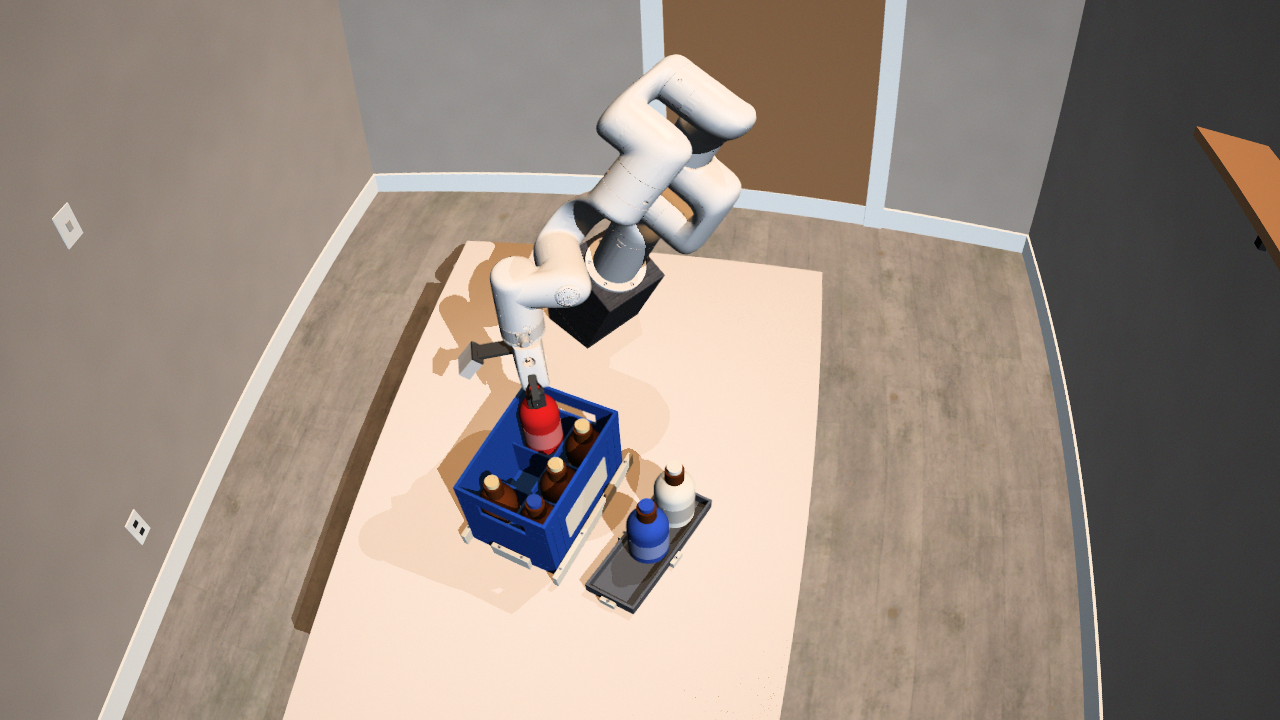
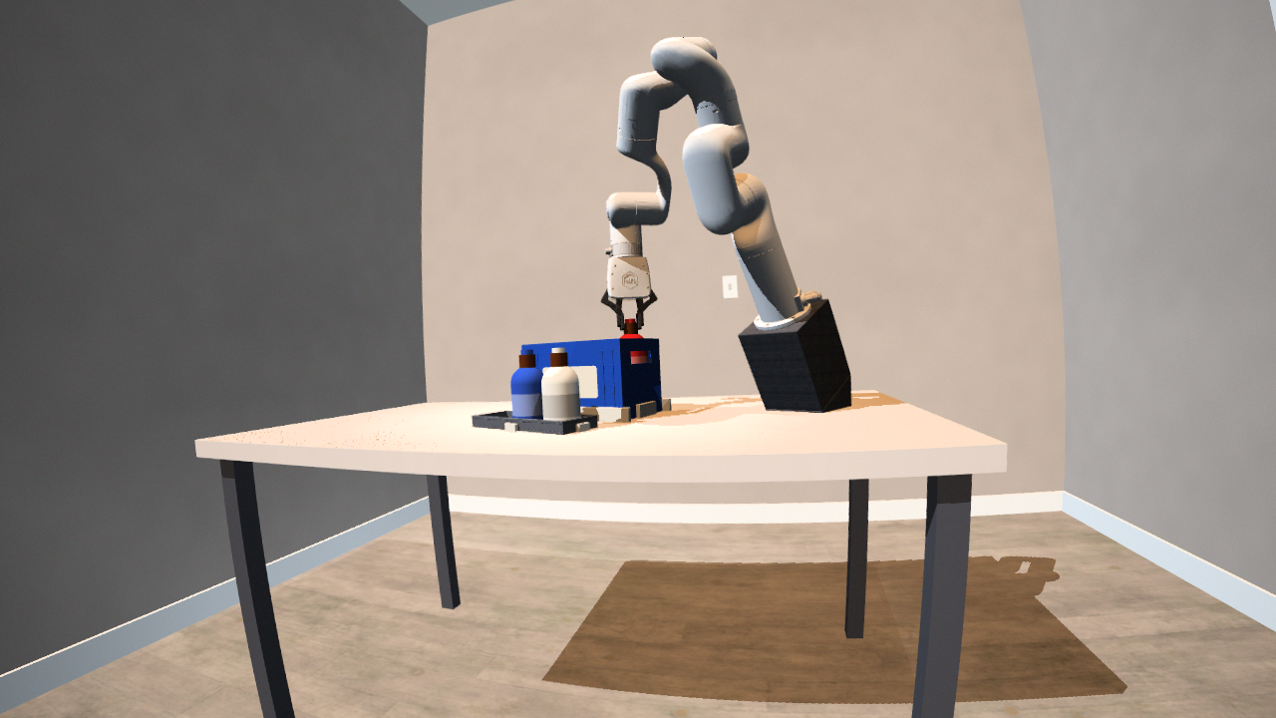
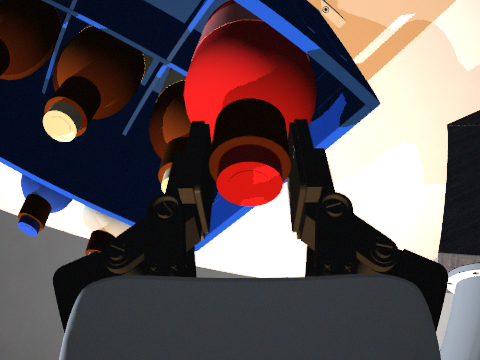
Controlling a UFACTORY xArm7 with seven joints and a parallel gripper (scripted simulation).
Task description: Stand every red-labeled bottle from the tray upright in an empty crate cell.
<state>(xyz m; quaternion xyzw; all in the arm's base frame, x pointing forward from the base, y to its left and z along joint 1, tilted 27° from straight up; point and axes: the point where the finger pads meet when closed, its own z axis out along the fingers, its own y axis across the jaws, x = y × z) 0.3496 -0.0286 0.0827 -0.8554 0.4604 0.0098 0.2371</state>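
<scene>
Right now my hand is 70 mm above the red-labeled bottle. Round my hand: white-labeled bottle (20 mm ahead, 270 mm to the left, 130 mm below); blue-labeled bottle (110 mm ahead, 250 mm to the left, 130 mm below); blue crate (90 mm ahead, 40 mm to the left, 130 mm below).
</scene>
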